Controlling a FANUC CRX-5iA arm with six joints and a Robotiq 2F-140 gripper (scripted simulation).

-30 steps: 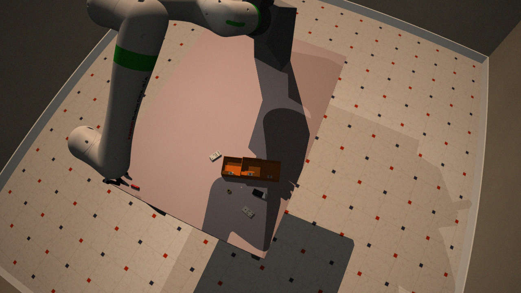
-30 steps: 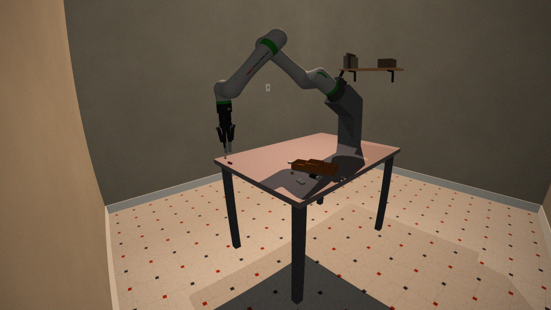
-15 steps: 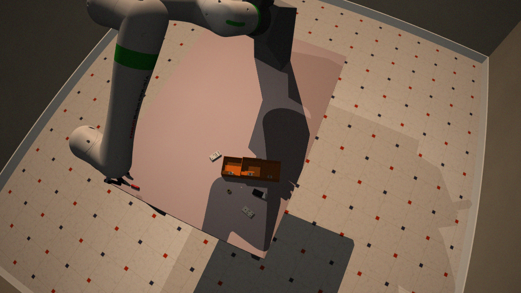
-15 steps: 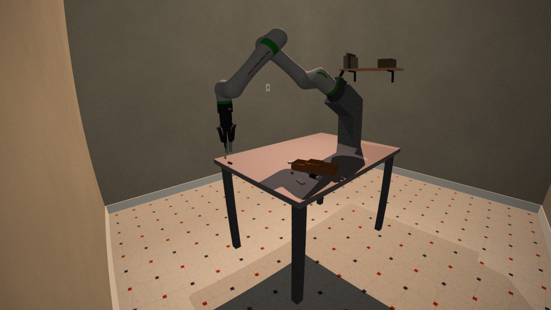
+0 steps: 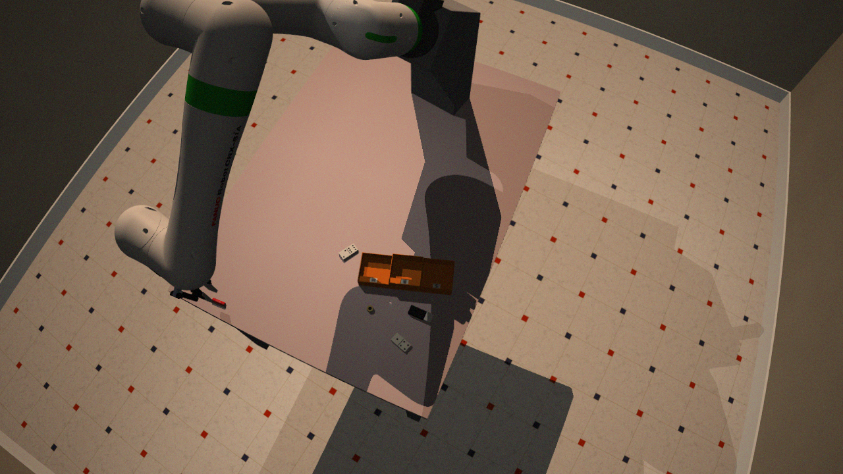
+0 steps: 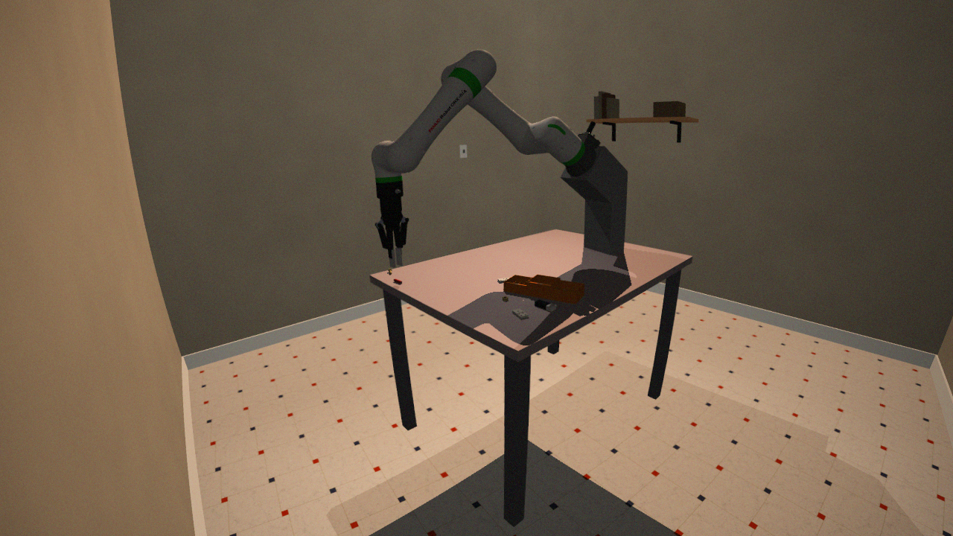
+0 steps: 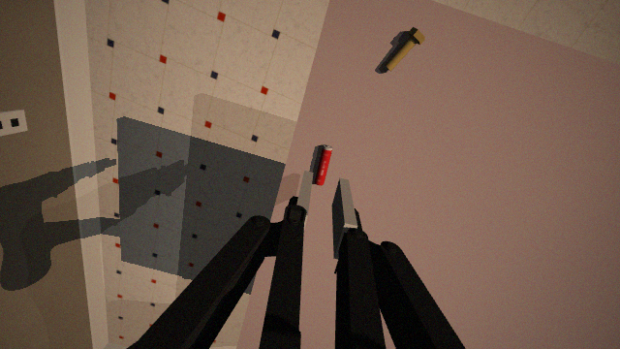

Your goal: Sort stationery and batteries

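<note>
My hand is 9 cm above the red battery. Also, from my hand: grey domino 21 cm behind, 48 cm to the left, 9 cm below; black block 30 cm behind, 48 cm to the left, 9 cm below; ring-like part 23 cm behind, 36 cm to the left, 9 cm below.
</note>
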